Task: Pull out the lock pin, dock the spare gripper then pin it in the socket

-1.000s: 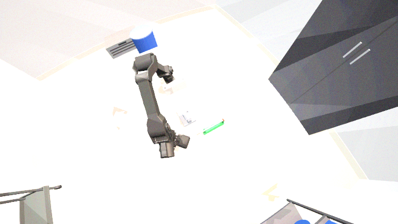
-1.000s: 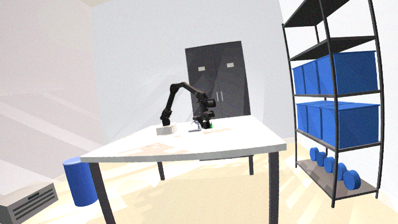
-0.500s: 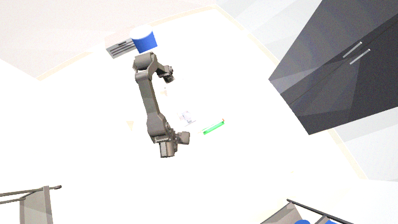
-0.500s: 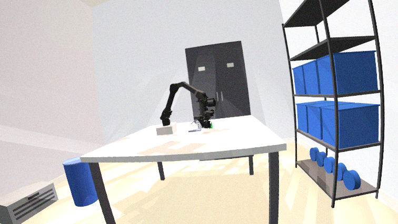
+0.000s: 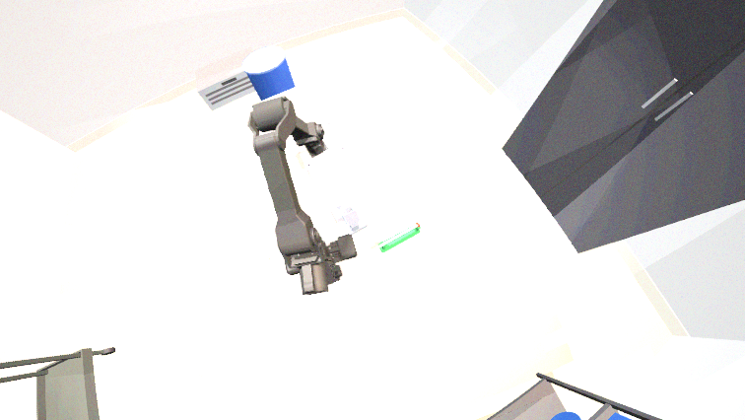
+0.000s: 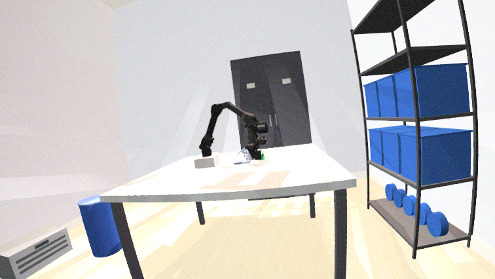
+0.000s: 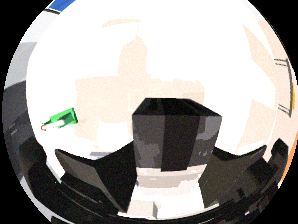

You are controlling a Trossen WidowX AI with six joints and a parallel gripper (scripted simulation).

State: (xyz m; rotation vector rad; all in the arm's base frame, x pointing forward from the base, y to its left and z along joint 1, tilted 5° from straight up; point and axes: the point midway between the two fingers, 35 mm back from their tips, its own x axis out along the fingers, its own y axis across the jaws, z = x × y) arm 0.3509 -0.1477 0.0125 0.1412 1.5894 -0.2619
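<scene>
Now: gripper tip 1 cm past the spare gripper and 2 cm below it. Round my gripper tip: mount: 8 cm behind, 13 cm to the left; translucent green bar: 5 cm ahead, 23 cm to the left, 2 cm below.
</scene>
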